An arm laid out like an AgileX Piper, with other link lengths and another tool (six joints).
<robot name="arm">
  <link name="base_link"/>
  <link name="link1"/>
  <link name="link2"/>
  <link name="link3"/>
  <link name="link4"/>
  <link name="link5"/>
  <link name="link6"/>
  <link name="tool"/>
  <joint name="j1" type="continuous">
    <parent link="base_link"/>
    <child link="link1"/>
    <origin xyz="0 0 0.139" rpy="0 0 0"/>
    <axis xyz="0 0 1"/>
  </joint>
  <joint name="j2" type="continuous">
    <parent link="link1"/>
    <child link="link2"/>
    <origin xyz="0 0 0" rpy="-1.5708 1.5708 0"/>
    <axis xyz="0 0 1"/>
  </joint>
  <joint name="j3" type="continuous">
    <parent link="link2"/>
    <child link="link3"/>
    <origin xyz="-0.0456 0.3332 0" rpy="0 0 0"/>
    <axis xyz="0 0 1"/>
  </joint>
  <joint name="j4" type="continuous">
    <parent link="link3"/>
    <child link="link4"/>
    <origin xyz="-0.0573 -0.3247 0" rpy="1.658 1.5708 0"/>
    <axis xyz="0 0 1"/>
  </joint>
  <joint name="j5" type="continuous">
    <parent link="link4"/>
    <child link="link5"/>
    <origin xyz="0 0 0" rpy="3.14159 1.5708 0"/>
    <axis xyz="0 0 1"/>
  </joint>
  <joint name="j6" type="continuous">
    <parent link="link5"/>
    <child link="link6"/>
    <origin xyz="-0.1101 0 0" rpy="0 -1.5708 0"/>
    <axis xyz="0 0 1"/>
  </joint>
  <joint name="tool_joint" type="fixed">
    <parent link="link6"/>
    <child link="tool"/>
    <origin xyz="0.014 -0.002 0.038" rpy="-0.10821 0 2.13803"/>
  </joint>
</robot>
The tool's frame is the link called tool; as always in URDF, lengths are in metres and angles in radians. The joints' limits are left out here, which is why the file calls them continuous.
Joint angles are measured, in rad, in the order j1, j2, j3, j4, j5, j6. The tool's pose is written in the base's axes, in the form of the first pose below.
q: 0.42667 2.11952 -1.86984 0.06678 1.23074 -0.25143
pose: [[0.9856 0.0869 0.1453 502.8], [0.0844 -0.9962 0.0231 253.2], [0.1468 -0.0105 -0.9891 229.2], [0 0 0 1]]
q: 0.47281 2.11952 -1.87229 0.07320 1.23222 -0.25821
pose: [[0.9800 0.1384 0.1428 490.3], [0.1346 -0.9903 0.0357 277.0], [0.1464 -0.0158 -0.9891 230.2], [0 0 0 1]]
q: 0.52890 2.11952 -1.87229 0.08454 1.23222 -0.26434
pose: [[0.9708 0.1977 0.1358 473.2], [0.1921 -0.9799 0.0531 305.4], [0.1435 -0.0255 -0.9893 230.4], [0 0 0 1]]
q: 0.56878 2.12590 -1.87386 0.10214 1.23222 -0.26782
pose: [[0.9640 0.2367 0.1208 460.0], [0.2296 -0.9708 0.0701 326.5], [0.1339 -0.0399 -0.9902 227.8], [0 0 0 1]]
